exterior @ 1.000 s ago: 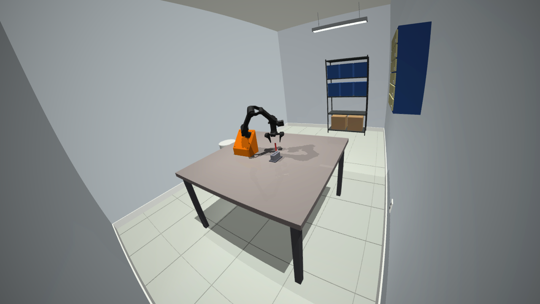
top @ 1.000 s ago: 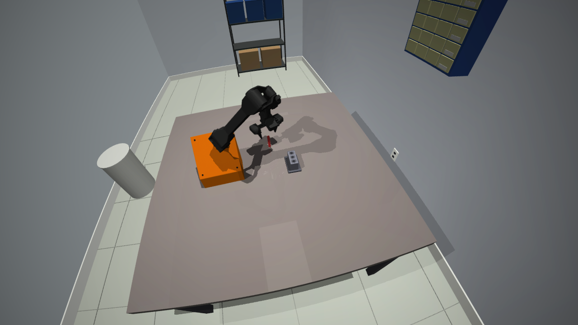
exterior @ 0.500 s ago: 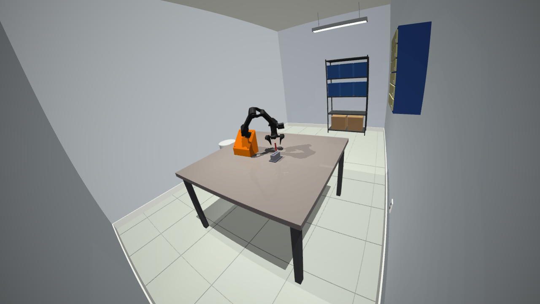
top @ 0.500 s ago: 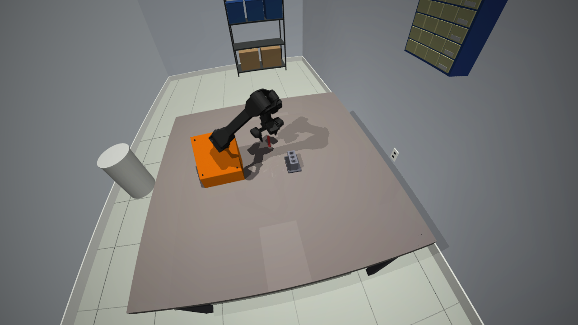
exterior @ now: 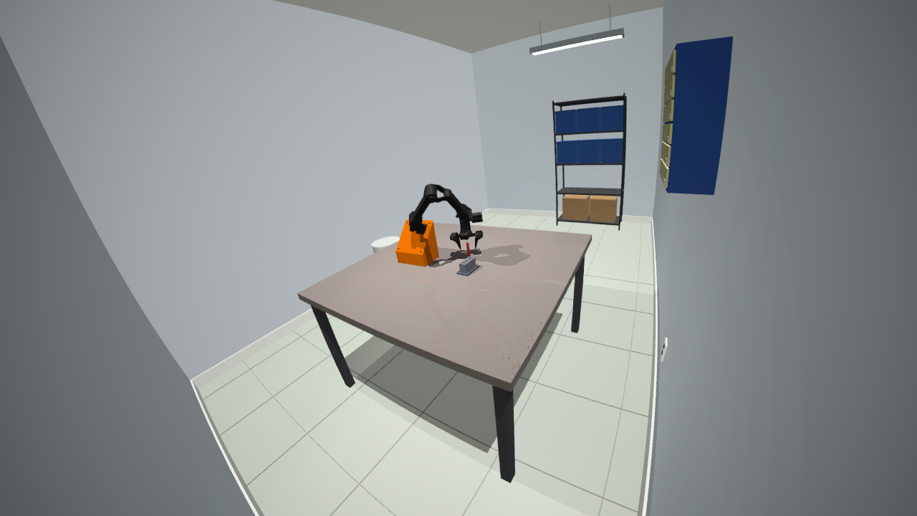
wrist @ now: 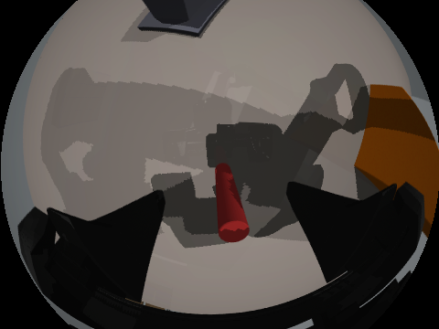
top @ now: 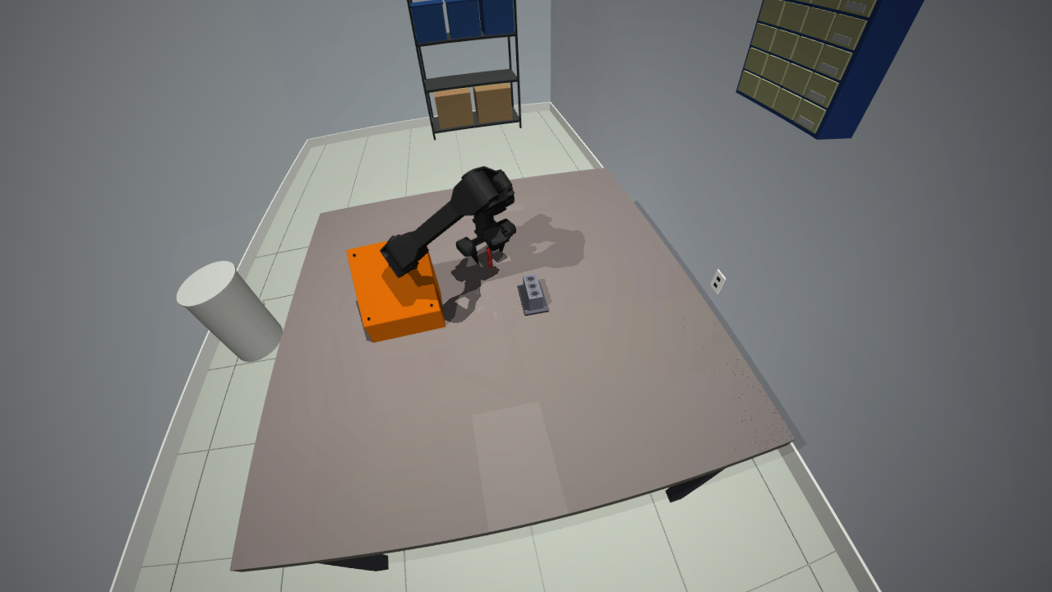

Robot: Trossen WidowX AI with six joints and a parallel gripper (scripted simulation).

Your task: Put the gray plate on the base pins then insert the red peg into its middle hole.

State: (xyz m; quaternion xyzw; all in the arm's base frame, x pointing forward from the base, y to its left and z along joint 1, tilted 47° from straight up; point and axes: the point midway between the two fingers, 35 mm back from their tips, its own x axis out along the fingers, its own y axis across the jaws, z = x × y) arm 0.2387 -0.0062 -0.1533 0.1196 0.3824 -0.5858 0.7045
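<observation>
The red peg is right at my gripper tip. The rest, counted from my gripper tip: gray plate: 18 cm to the right, 10 cm ahead.
</observation>
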